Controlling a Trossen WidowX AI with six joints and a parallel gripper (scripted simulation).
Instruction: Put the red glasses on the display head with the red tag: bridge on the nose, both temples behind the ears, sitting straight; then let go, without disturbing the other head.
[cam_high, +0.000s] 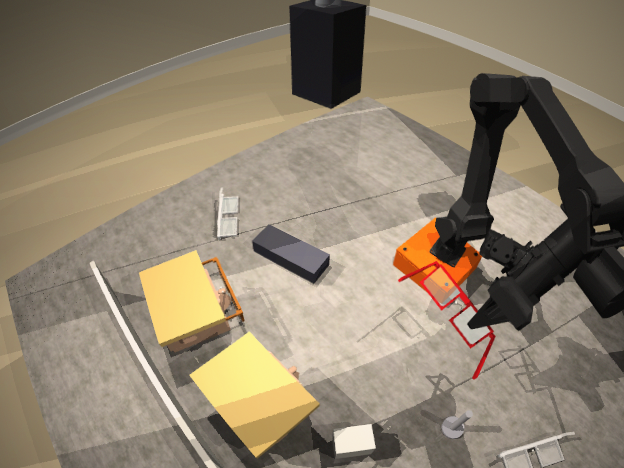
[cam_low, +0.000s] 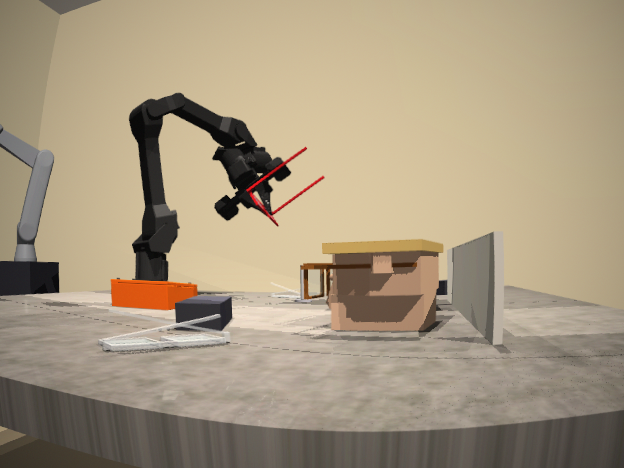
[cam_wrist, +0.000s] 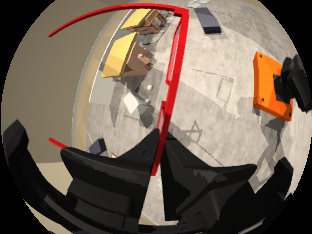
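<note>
The small white box is 19 cm ahead of my gripper tip, 5 cm to the right of it and 17 cm below it. From my gripper tip the other things lie so: white wall strip 34 cm ahead, 33 cm to the right, 14 cm below; then display head 18 cm ahead, 42 cm to the right, 14 cm below; then stand 7 cm ahead, 8 cm to the left, 17 cm below.
</note>
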